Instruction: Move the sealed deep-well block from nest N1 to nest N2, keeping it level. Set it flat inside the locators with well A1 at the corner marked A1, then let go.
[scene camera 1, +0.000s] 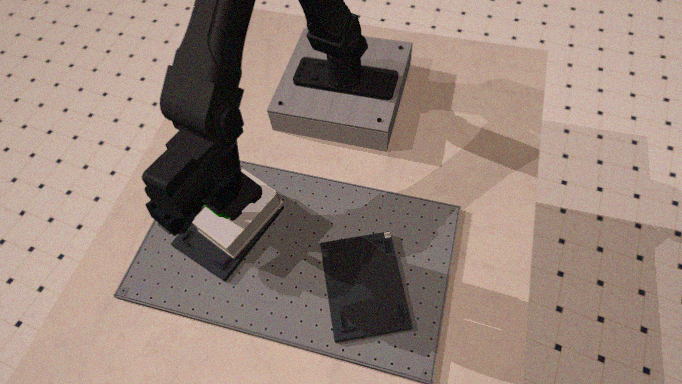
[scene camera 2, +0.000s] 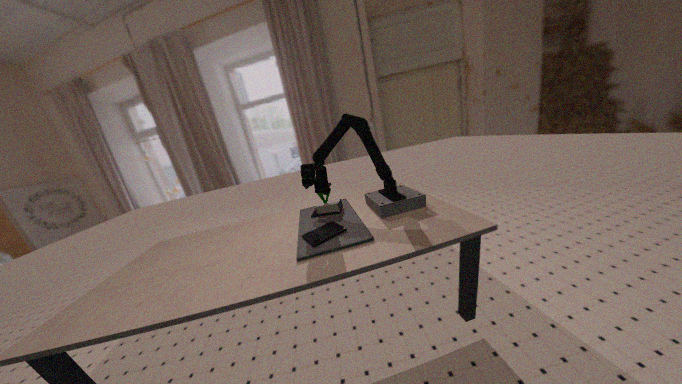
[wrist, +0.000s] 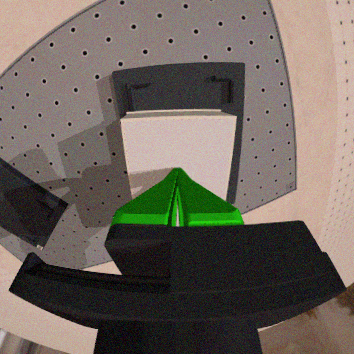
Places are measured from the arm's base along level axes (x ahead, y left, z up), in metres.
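Pixels of known places: gripper, fingertip midpoint: (scene camera 1: 228, 215) (scene camera 2: 325, 203) (wrist: 176, 174); arm's base, link origin: (scene camera 1: 345, 79) (scene camera 2: 391, 194).
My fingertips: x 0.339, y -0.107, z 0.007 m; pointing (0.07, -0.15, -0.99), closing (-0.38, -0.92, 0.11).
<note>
Ahead of a thing's pixels: the offset from my fingertips to its top centre. "spot": to the spot under its first point. Level surfaces: height alone.
The pale sealed block @[0.018 m back, 0.004 m left, 0.003 m up] (scene camera 1: 220, 229) (scene camera 2: 327, 210) (wrist: 180, 140) lies on the dark nest N1 @[0.002 m back, 0.015 m right, 0.038 m down] (scene camera 1: 200, 255) (wrist: 177, 90). A strip of N1 with two corner locators shows past the block's far end in the wrist view. Whether the block is fully level is unclear; its near end is hidden by the fingers. My gripper (scene camera 1: 218, 214) (scene camera 2: 325, 201) (wrist: 176, 174) is shut and holds nothing; its green fingertips are over the block's top. Any contact is unclear. The dark nest N2 @[0.042 m ahead, 0.240 m left, 0.038 m down] (scene camera 1: 365, 290) (scene camera 2: 324, 233) (wrist: 22, 200) holds no block. A small white label @[spot: 0.048 m back, 0.259 m left, 0.044 m down] (scene camera 1: 387, 235) marks one corner.
Both nests are on a grey perforated board (scene camera 1: 170, 305) (scene camera 2: 357, 236) (wrist: 270, 75). The arm's base stands on a grey metal block (scene camera 1: 330, 122) (scene camera 2: 407, 205) behind the board. The board and base block are on a light table @[0.069 m down] (scene camera 1: 85, 345) (scene camera 2: 210, 270).
</note>
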